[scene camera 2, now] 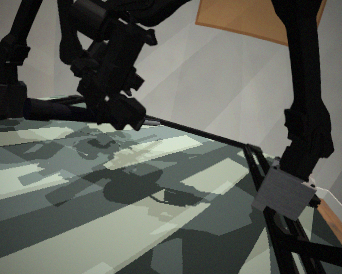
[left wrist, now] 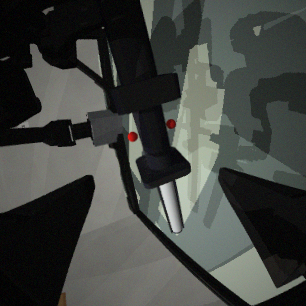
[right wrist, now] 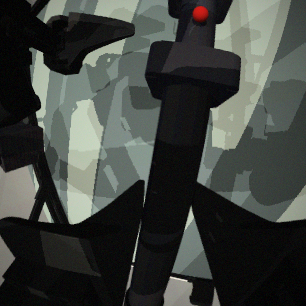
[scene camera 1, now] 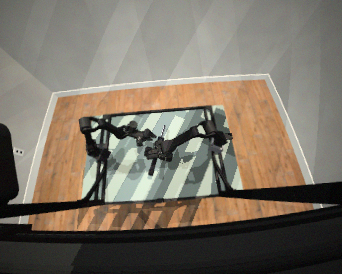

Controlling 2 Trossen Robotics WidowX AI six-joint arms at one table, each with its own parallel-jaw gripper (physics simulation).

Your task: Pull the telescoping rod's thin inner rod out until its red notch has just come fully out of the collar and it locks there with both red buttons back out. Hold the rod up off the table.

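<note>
The telescoping rod's thick black barrel (scene camera 1: 152,166) (scene camera 2: 55,110) (left wrist: 153,131) (right wrist: 176,150) is held off the table. My right gripper (right wrist: 166,186) is shut on this barrel. Two red buttons stand out at the sides of the barrel near the square collar (left wrist: 163,167); in the right wrist view one red button (right wrist: 200,14) shows. A short silver length of the inner rod (scene camera 1: 163,131) (scene camera 2: 152,122) (left wrist: 171,206) sticks out of the collar; no red notch shows on it. My left gripper (left wrist: 157,177) is open, its fingers apart on either side of the collar and inner rod, touching neither.
A wider black block (left wrist: 145,93) (right wrist: 194,70) surrounds the barrel behind the buttons. A dark frame (scene camera 1: 160,110) borders the striped table. Both arms meet near the table's middle, close together. A grey block (scene camera 2: 285,192) (left wrist: 105,128) sits by the right arm's mount. Shadows cross the table.
</note>
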